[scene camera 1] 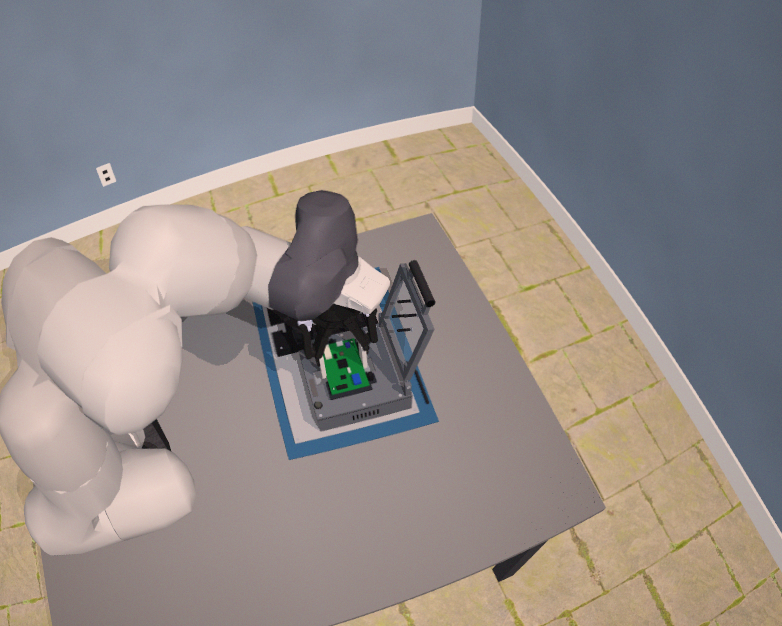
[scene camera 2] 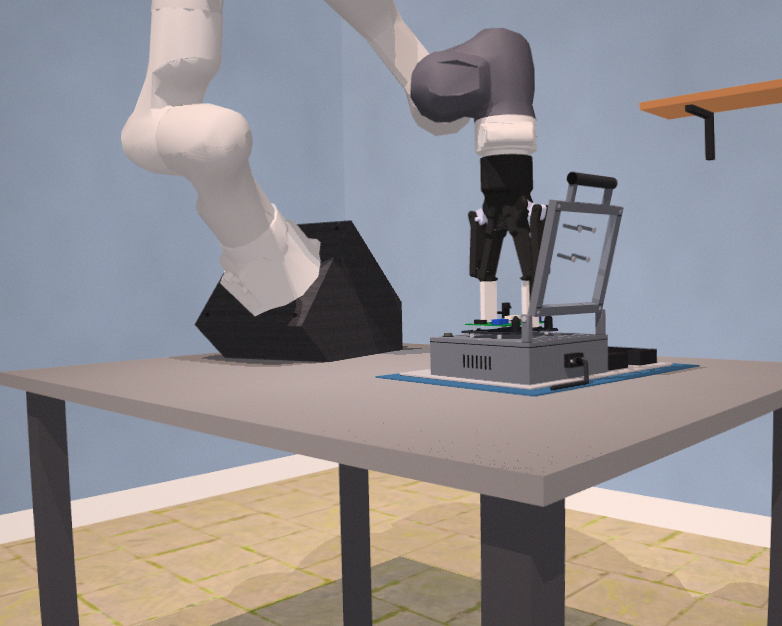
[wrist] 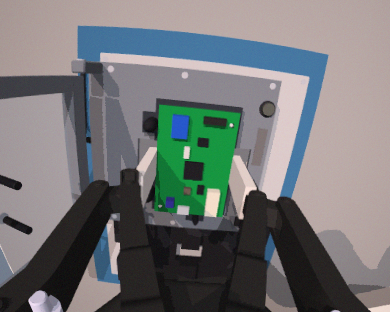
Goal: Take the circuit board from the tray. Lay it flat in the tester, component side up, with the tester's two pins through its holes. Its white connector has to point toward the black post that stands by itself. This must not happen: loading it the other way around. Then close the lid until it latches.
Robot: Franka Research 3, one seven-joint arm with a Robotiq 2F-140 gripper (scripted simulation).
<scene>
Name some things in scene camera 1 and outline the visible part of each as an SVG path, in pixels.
My gripper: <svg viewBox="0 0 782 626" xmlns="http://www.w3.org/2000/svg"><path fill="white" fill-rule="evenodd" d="M377 308L371 314L363 313L366 317L368 329L366 334L355 320L361 312L333 304L326 312L314 320L301 322L297 320L299 330L304 334L304 343L303 341L302 343L305 357L307 360L315 357L323 378L327 378L323 354L328 339L333 330L346 326L358 340L359 355L363 367L367 368L367 354L370 349L368 344L378 342L375 323ZM315 323L319 325L315 342L311 346L310 331L312 324Z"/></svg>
A green circuit board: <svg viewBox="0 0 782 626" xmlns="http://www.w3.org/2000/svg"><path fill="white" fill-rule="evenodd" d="M354 339L338 341L326 346L323 357L332 395L370 386Z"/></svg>
</scene>
